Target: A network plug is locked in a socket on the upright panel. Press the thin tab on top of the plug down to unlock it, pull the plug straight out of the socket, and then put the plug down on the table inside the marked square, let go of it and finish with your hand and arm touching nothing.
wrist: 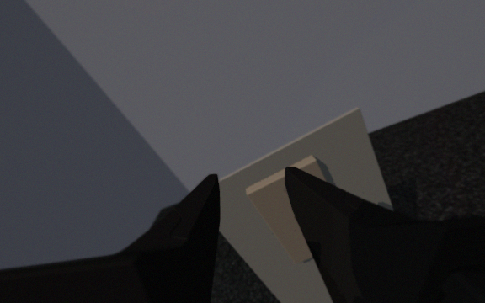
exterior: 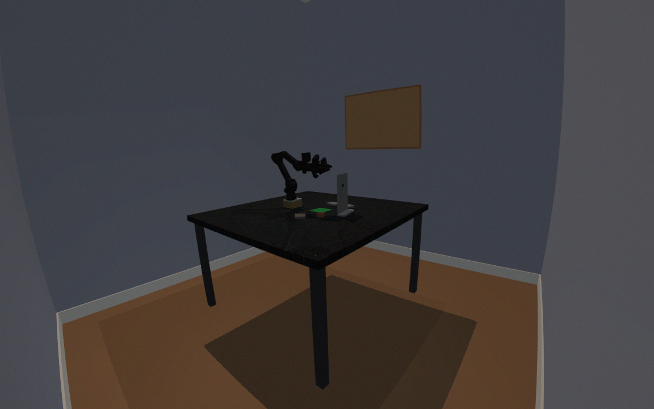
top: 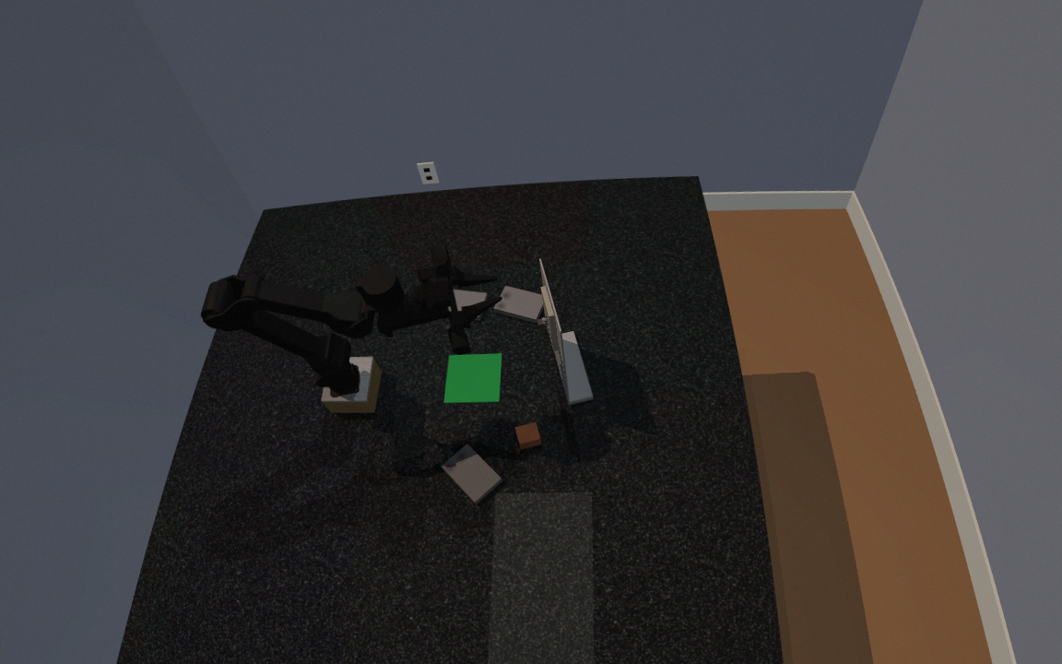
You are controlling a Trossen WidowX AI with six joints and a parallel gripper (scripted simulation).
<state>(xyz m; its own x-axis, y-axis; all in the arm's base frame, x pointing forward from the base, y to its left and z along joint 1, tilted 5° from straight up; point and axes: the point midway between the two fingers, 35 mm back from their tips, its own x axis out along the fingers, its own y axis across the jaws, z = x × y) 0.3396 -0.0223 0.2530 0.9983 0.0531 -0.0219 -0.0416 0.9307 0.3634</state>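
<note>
Now: gripper tip 120 mm above the grey network plug and 70 mm short of it. The rest, counted from my gripper tip: upright panel 190 mm below, 90 mm ahead; then green marked square 310 mm below, 100 mm behind, 20 mm to the left; then orange block 290 mm below, 140 mm to the right, 10 mm behind.
</note>
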